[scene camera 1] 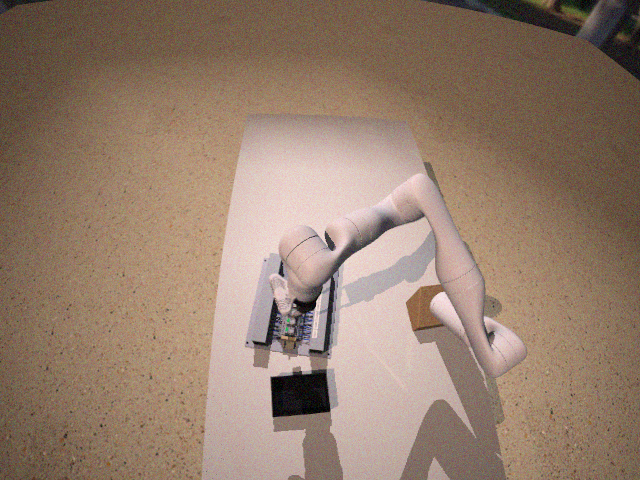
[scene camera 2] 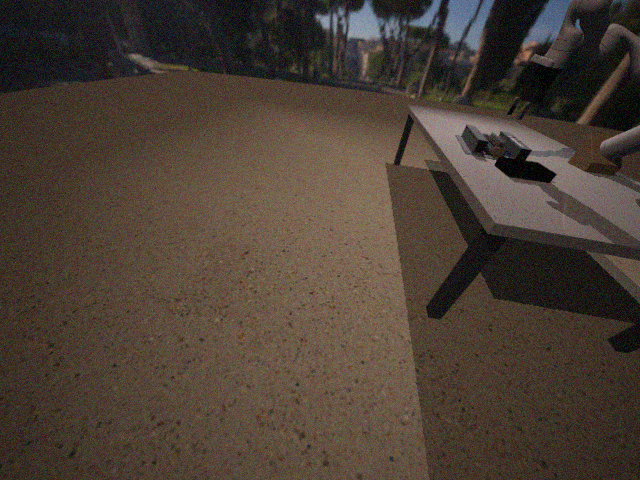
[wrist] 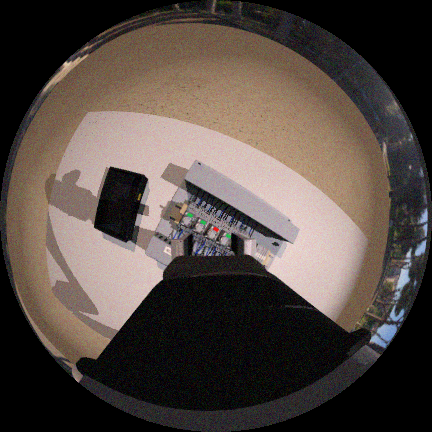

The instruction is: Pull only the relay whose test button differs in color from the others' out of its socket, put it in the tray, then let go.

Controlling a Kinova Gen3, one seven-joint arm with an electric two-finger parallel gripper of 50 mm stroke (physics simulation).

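Where they show: gripper, fingertip midpoint: [scene camera 1: 293, 306] [scene camera 2: 513, 116] [wrist: 211, 241]; arm's base at its link origin: [scene camera 1: 442, 304] [scene camera 2: 609, 149].
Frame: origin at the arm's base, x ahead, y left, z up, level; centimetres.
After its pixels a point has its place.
In the wrist view a relay with a red test button [wrist: 215, 230] {x 48.3, y -2.3, z -2.2 cm} sits in a row of relays between the two grey ducts. Its visible neighbours, such as one relay [wrist: 201, 223] {x 48.8, y 0.7, z -2.4 cm}, have green buttons. The row's right end is hidden behind a finger. In scene camera 1 two green buttons show, and the arm hides the rest of the row. My gripper [wrist: 211, 241] {x 47.4, y -0.6, z 6.5 cm} [scene camera 2: 516, 114] {x 47.4, y -0.6, z 6.5 cm} is open and empty, above the relay panel. The black tray [wrist: 121, 204] {x 46.5, y 21.7, z -8.8 cm} [scene camera 1: 300, 394] {x 46.6, y 22.0, z -8.9 cm} [scene camera 2: 524, 170] {x 50.8, y 28.0, z -5.9 cm} lies beside the panel and looks empty.
Tall grey wire ducts [wrist: 240, 200] {x 55.7, y -5.5, z -2.9 cm} [scene camera 1: 262, 315] {x 56.9, y -1.4, z -2.8 cm} flank the relay row. Blue wires and end clamps lie close to the relays. A brown block [scene camera 1: 424, 307] {x 6.5, y 0.3, z 0.0 cm} [scene camera 2: 594, 161] {x 7.1, y 5.0, z -4.5 cm} stands by the arm's base on the table [scene camera 1: 330, 155] {x 27.9, y -78.0, z -9.2 cm} [scene camera 2: 547, 211] {x 55.1, y 51.6, z -9.1 cm}.
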